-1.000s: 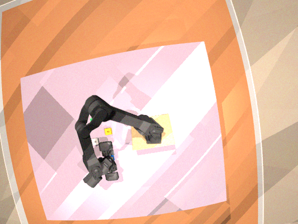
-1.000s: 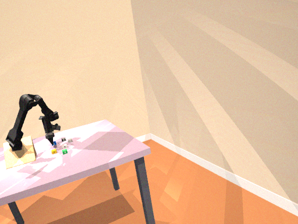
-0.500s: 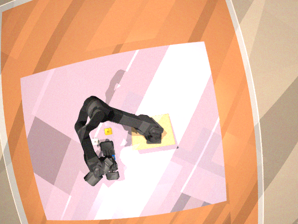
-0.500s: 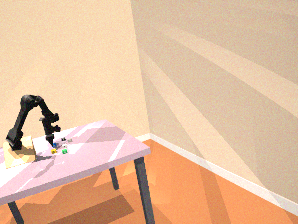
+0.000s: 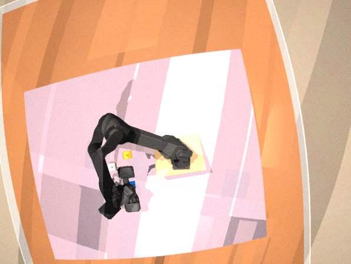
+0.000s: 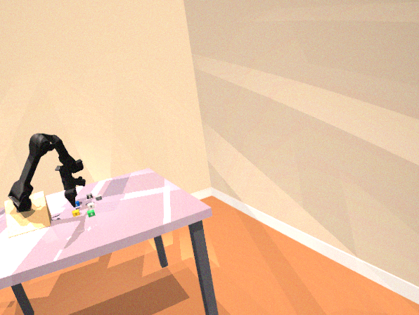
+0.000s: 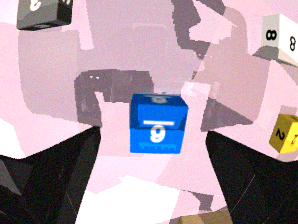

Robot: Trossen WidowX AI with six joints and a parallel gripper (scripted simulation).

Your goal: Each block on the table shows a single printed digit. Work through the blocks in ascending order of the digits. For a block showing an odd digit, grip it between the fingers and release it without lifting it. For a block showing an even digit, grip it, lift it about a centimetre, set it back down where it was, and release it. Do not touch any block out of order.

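Now: the blue block 10 mm ahead of my gripper tip. From my gripper tip the other things lie so: yellow block (130 mm to the right, 20 mm ahead); black block (80 mm to the left, 80 mm ahead); white block (90 mm ahead, 80 mm to the right).
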